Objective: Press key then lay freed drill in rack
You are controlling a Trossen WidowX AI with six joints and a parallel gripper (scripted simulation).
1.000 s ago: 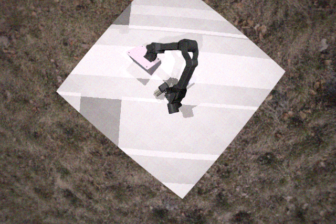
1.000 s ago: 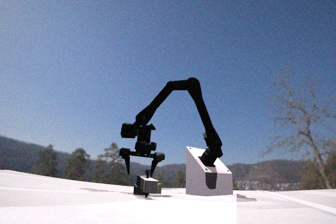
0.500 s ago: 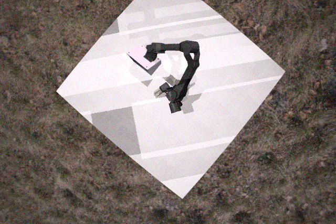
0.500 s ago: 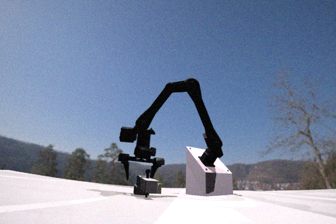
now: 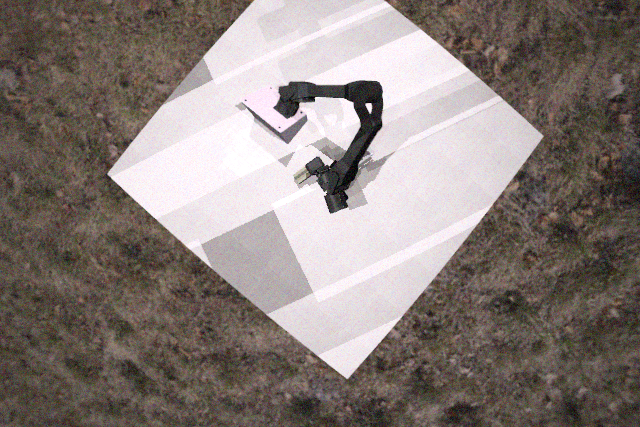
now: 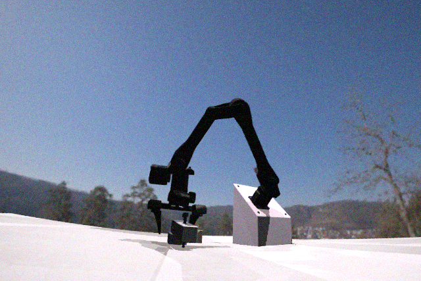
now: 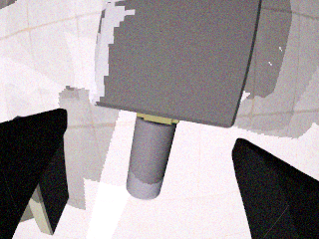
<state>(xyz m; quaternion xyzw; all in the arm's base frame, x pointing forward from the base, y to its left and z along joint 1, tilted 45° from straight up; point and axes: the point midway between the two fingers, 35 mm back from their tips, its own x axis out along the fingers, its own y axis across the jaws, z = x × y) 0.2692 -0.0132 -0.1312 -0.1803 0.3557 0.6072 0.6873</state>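
Right now my gripper tip is 10 mm short of the drill, 50 mm to the right of it and 30 mm below it. The rest, counted from my gripper tip: dark key 40 mm ahead, 130 mm to the left, 30 mm above; then grey-beige block 90 mm behind, 30 mm to the right.
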